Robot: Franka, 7 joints.
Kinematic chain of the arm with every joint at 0, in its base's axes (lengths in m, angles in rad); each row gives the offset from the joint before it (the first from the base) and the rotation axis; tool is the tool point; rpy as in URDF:
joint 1: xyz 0 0 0.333 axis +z
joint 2: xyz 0 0 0 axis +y
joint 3: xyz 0 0 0.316 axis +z
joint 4: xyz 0.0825 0 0 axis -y
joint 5: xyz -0.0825 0 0.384 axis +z
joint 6: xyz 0 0 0 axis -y
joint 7: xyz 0.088 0 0 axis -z
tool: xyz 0 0 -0.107 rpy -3.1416 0 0
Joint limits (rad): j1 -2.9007..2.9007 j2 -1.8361..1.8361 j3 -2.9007..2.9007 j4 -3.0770..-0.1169 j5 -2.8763..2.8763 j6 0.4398..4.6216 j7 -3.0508..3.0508
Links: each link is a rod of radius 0.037 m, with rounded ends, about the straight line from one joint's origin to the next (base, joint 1, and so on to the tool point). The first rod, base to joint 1, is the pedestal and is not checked.
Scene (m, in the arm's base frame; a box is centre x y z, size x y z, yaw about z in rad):
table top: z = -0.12
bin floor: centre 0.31 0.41 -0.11 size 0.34 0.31 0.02 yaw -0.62
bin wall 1: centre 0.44 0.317 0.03 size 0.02 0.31 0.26 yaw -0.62
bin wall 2: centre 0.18 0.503 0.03 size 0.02 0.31 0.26 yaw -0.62
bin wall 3: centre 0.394 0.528 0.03 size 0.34 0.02 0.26 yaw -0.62
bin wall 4: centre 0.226 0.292 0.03 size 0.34 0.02 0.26 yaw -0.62
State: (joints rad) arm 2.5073 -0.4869 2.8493 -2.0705 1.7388 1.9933 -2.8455
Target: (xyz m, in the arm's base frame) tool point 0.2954 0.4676 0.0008
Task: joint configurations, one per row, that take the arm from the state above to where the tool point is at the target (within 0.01 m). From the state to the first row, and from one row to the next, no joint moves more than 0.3 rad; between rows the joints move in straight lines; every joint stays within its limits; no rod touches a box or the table.
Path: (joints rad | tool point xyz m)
1: 2.2988 -0.4034 2.5775 -2.0849 1.7390 2.0558 -2.8455 | 0.1559 -0.5682 0.2642
2: 2.0903 -0.3199 2.3056 -2.0992 1.7392 2.1183 -2.8455 | -0.1251 -0.5764 0.3293
3: 1.8818 -0.2363 2.0338 -2.1136 1.7394 2.1808 -2.8455 | -0.3764 -0.4459 0.3868
4: 1.6733 -0.1528 1.7620 -2.1279 1.7396 2.2433 -2.8455 | -0.5354 -0.2081 0.4264
5: 1.4648 -0.0693 1.4901 -2.1423 1.7399 2.3059 -2.8455 | -0.5619 0.0782 0.4410
6: 1.2563 0.0142 1.2183 -2.1567 1.7401 2.3684 -2.8455 | -0.4500 0.3412 0.4281
7: 1.0478 0.0977 0.9465 -2.1710 1.7403 2.4309 -2.8455 | -0.2296 0.5160 0.3903
8: 0.8393 0.1813 0.6746 -2.1854 1.7405 2.4934 -2.8455 | 0.0421 0.5607 0.3341
9: 0.6309 0.2648 0.4028 -2.1998 1.7407 2.5559 -2.8455 | 0.2954 0.4676 0.2700
10: 0.6353 0.4934 0.3836 -2.0975 1.7357 2.5417 -2.8455 | 0.3067 0.4793 0.1872
11: 0.6397 0.7220 0.3644 -1.9952 1.7306 2.5276 -2.8455 | 0.3074 0.4797 0.0964
12: 0.6442 0.9506 0.3451 -1.8930 1.7256 2.5134 -2.8455 | 0.2954 0.4676 0.0008

